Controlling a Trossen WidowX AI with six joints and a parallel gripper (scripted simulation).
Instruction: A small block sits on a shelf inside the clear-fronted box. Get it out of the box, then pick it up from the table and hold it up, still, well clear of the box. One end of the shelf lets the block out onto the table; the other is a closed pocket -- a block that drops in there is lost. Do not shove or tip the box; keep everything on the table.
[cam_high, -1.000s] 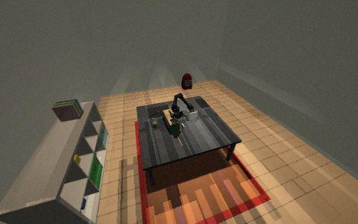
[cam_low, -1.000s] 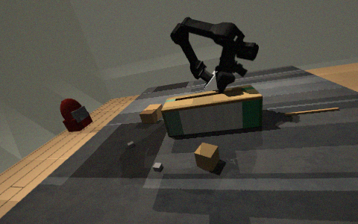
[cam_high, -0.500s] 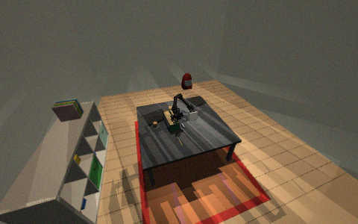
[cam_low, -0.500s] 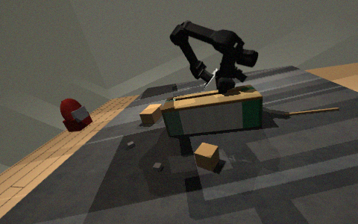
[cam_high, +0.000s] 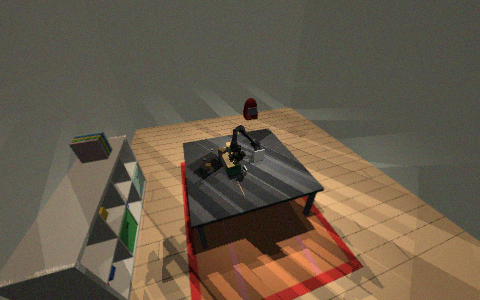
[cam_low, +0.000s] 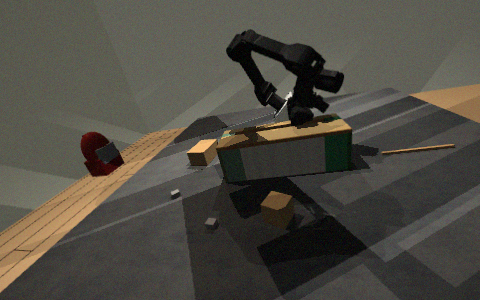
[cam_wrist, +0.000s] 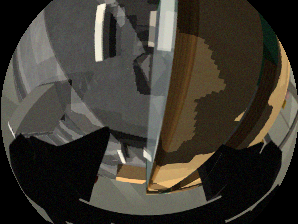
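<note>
The green block is 4 cm ahead of my gripper tip and 4 cm to the right of it. The rest, counted from my gripper tip: tan cube 31 cm ahead, 10 cm to the right, 6 cm below; thin stick 11 cm ahead, 34 cm to the left, 8 cm below; box 3 cm ahead, 5 cm to the right, 2 cm below.
</note>
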